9 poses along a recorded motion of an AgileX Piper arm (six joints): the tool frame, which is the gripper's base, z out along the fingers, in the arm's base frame.
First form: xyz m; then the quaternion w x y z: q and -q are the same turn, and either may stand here.
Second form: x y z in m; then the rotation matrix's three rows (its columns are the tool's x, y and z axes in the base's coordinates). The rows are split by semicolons. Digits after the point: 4 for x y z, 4 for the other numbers.
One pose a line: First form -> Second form
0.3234 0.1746 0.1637 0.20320 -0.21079 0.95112 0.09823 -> 0.3234 0.1746 0.1637; -0.8286 -0.4409 0.3451; -0.3611 0.8918 0.2725; -0.4279 0.1012 -0.8981
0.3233 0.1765 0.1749 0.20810 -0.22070 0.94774 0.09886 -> 0.3233 0.1765 0.1749; -0.8160 -0.4595 0.3508; -0.3772 0.8830 0.2792; -0.4381 0.0955 -0.8938
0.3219 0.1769 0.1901 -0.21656 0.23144 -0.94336 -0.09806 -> 0.3219 0.1769 0.1901; -0.7991 -0.4791 0.3632; -0.3942 0.8736 0.2853; -0.4540 0.0848 -0.8870
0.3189 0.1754 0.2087 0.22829 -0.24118 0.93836 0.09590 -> 0.3189 0.1754 0.2087; -0.7794 -0.4964 0.3822; -0.4088 0.8653 0.2901; -0.4747 0.0699 -0.8774
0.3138 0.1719 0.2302 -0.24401 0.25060 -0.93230 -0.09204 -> 0.3138 0.1719 0.2302; -0.7553 -0.5122 0.4089; -0.4224 0.8575 0.2939; -0.5011 0.0493 -0.8640
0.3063 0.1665 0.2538 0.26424 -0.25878 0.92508 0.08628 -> 0.3063 0.1665 0.2538; -0.7264 -0.5244 0.4442; -0.4332 0.8512 0.2964; -0.5335 0.0229 -0.8455
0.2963 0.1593 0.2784 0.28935 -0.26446 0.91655 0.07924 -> 0.2963 0.1593 0.2784; -0.6927 -0.5306 0.4885; -0.4389 0.8476 0.2983; -0.5723 -0.0078 -0.8200
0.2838 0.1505 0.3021 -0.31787 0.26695 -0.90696 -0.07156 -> 0.2838 0.1505 0.3021; -0.6554 -0.5297 0.5384; -0.4387 0.8472 0.2995; -0.6148 -0.0399 -0.7877
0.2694 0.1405 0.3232 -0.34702 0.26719 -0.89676 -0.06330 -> 0.2694 0.1405 0.3232; -0.6164 -0.5231 0.5886; -0.4353 0.8492 0.2990; -0.6562 -0.0719 -0.7511
